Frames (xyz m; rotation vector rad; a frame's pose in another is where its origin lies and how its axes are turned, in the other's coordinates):
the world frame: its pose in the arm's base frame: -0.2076 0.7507 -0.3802 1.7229 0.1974 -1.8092
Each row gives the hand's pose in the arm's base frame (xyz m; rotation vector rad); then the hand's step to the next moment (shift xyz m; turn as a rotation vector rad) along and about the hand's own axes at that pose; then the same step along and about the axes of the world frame.
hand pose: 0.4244 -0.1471 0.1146 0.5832 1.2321 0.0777
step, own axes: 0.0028 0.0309 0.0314 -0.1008 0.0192 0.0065
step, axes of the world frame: -0.0205 0.0128 -0.0369 -0.0854 0.0348 0.0456
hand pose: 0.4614 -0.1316 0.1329 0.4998 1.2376 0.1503
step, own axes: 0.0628 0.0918 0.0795 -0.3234 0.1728 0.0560
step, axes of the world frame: -0.0266 -0.0062 -0.1340 -0.3548 0.0854 0.0664
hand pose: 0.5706 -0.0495 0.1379 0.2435 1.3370 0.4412
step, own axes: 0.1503 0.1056 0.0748 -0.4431 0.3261 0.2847
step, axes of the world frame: 0.0163 -0.1122 -0.1627 -0.5878 0.1645 -0.1055
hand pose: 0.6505 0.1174 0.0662 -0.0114 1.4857 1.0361
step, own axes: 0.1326 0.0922 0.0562 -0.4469 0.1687 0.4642
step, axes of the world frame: -0.0137 -0.1613 -0.0550 -0.5257 0.2611 -0.3148
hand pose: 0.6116 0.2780 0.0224 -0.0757 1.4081 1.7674
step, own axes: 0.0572 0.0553 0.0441 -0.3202 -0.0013 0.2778
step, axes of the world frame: -0.0523 -0.0732 0.0132 -0.2517 0.2162 -0.2638
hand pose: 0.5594 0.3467 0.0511 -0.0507 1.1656 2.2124
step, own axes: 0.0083 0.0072 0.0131 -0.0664 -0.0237 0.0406
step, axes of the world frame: -0.0141 -0.0095 0.0020 -0.0248 0.0435 -0.0641
